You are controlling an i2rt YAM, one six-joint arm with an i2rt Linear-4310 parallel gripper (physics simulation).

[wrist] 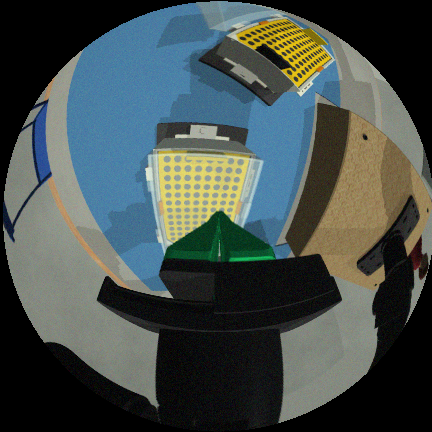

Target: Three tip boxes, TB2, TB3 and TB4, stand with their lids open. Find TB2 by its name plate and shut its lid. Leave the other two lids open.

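Seen in the pictures: gripper, fingertip midpoint: (218, 216); arm's base, origin of the base link: (391, 240).
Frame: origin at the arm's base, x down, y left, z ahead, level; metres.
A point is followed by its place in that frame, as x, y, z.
A tip box (197, 190) {0.116, 0.038, 0.322} with a yellow, round-holed rack stands in the middle of the wrist view. A clear lid lies over its rack and makes the yellow look pale. The small plate (203, 131) {0.174, -0.001, 0.320} on its dark front is too blurred to read. My gripper (218, 216) {0.115, 0.062, 0.299} is shut and empty, with its green fingertips over the near end of this box; whether they touch the lid is unclear. A second tip box (285, 47) stands at the upper right, its yellow rack bright with no lid over it; its plate is unreadable too. A third box cannot be made out.
The boxes stand on a blue mat (115, 100) {0.193, -0.043, 0.437}. A tan board (345, 200) {0.110, 0.013, 0.116} with a dark side and a black bracket (390, 237) {0.007, -0.004, 0.037} is at the right. A blue-edged outline (42, 145) shows at the far left. A pale clear panel (217, 16) shows at the top edge.
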